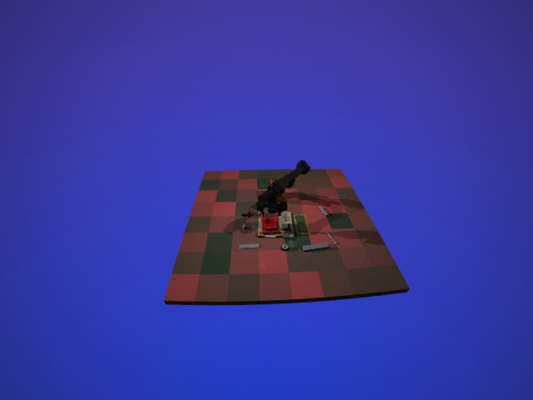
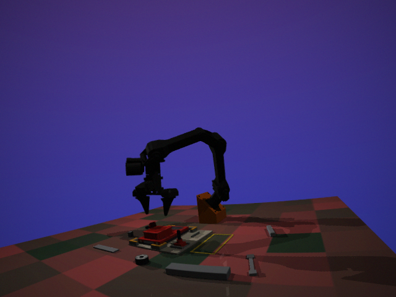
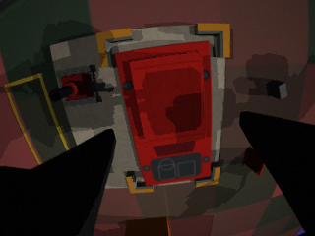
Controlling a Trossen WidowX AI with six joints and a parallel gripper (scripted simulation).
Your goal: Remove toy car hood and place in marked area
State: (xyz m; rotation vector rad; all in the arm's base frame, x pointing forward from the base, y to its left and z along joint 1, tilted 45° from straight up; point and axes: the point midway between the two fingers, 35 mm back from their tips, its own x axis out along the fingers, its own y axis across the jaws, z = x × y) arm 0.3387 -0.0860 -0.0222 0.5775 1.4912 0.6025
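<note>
The red hood lies 7 cm below my gripper tip. Also, from my gripper tip: dark wheel (18 cm ahead, 10 cm below, 8 cm to the left); flat grey strip (15 cm ahead, 14 cm to the right, 10 cm below); small grey bar (38 cm to the left, 10 cm below, 10 cm ahead).
</note>
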